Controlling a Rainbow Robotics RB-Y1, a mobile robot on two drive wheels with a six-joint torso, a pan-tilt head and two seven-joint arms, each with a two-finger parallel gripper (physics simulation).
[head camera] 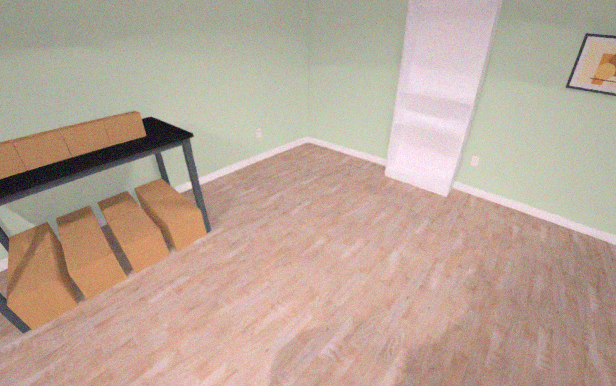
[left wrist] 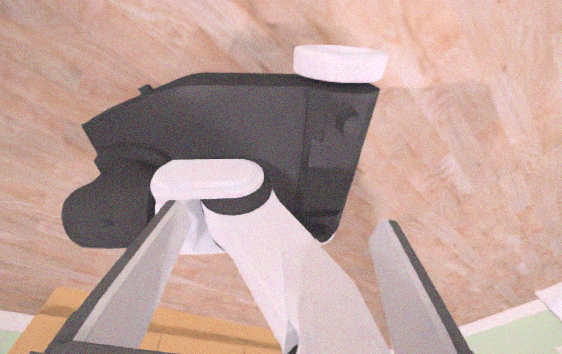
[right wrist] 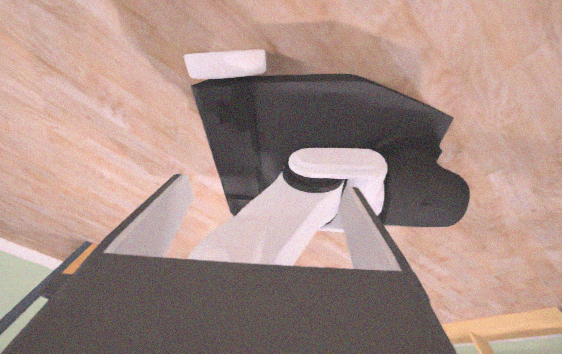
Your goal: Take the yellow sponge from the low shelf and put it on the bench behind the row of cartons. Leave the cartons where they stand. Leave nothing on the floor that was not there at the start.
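Frame: origin at the robot's base, x right, y ahead, z up, level; centimetres.
Seen in the pictures: left gripper, between the fingertips: (left wrist: 280, 221); right gripper, between the fingertips: (right wrist: 267, 191).
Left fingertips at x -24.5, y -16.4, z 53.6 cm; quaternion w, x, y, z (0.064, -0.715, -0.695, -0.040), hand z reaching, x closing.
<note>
A point is followed by its place in that frame.
The yellow sponge does not show in these views. A tall white shelf unit (head camera: 417, 177) {x 124.5, y 253.5, z 10.1 cm} stands against the far wall, right of the middle in the head view; its low shelves show no yellow thing. The bench (head camera: 167, 131) {x -114.7, y 165.5, z 91.4 cm}, black-topped with grey legs, is at the left. A row of brown cartons (head camera: 90, 137) {x -149.0, y 127.5, z 100.8 cm} stands on it; the top behind the row is hidden, and its right end is bare. My left gripper (left wrist: 280, 221) {x -24.5, y -16.4, z 53.6 cm} is open and empty, above the floor beside my base. My right gripper (right wrist: 267, 191) {x 21.6, y -18.0, z 53.4 cm} is open and empty too. Both are far from the shelf unit and bench.
Several large brown cartons (head camera: 172, 207) {x -122.8, y 155.2, z 27.1 cm} stand on the floor under the bench. A framed picture (head camera: 595, 65) {x 235.6, y 193.2, z 152.3 cm} hangs on the right wall. An orange-brown wooden front (left wrist: 215, 335) {x 146.6, y -54.1, z 10.1 cm} shows low in the left wrist view. A pale wooden edge (right wrist: 505, 322) {x -153.8, y -190.4, z 4.8 cm} shows low in the right wrist view.
</note>
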